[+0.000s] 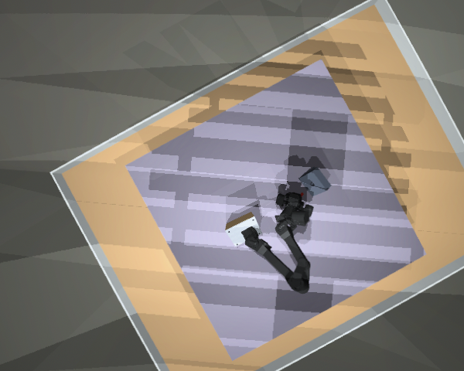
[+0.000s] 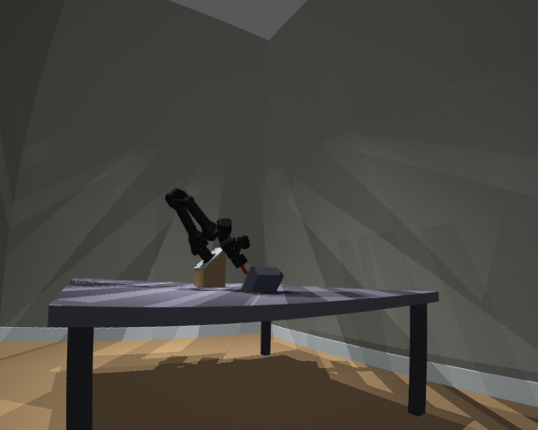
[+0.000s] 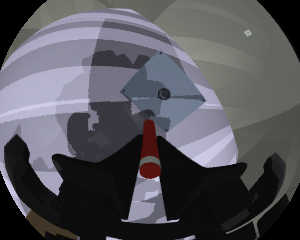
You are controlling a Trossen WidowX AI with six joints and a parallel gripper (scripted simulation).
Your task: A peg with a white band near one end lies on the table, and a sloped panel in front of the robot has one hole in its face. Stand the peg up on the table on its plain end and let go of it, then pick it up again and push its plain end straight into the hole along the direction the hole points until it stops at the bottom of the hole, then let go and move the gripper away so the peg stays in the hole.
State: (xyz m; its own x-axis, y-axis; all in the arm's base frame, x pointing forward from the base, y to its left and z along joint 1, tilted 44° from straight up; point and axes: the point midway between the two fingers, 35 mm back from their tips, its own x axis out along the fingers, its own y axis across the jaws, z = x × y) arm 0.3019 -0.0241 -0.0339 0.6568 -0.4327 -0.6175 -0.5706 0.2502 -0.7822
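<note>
Right now my gripper tip is 130 mm short of the sloped panel, 20 mm to the right of it and 60 mm above it. The rest, counted from my gripper tip: red peg 10 mm behind, 10 mm above.
</note>
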